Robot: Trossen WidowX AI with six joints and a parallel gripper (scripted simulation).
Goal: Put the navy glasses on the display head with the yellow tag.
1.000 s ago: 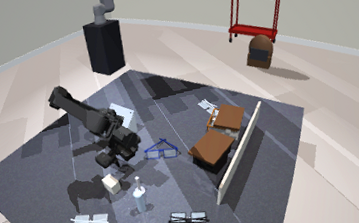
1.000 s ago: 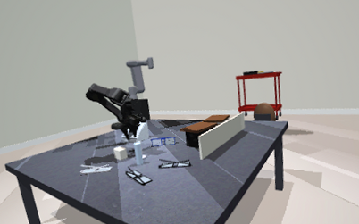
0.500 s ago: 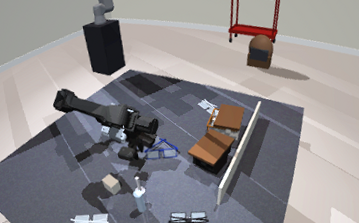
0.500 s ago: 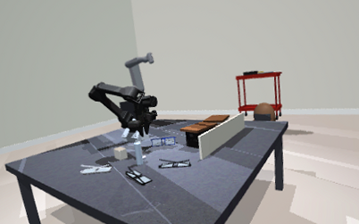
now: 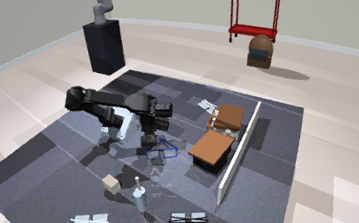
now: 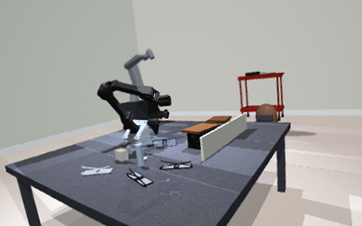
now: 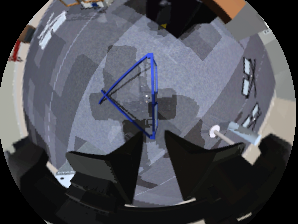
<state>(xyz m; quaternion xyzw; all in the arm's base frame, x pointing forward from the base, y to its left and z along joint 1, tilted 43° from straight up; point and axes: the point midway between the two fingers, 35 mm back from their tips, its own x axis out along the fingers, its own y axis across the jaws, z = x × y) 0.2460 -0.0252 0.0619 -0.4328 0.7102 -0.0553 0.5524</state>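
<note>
Right now my gripper tip is 5 cm past the white block, 23 cm to the left of it and 5 cm above it. Round my gripper tip: white board 36 cm ahead, 19 cm to the left, 2 cm below.
</note>
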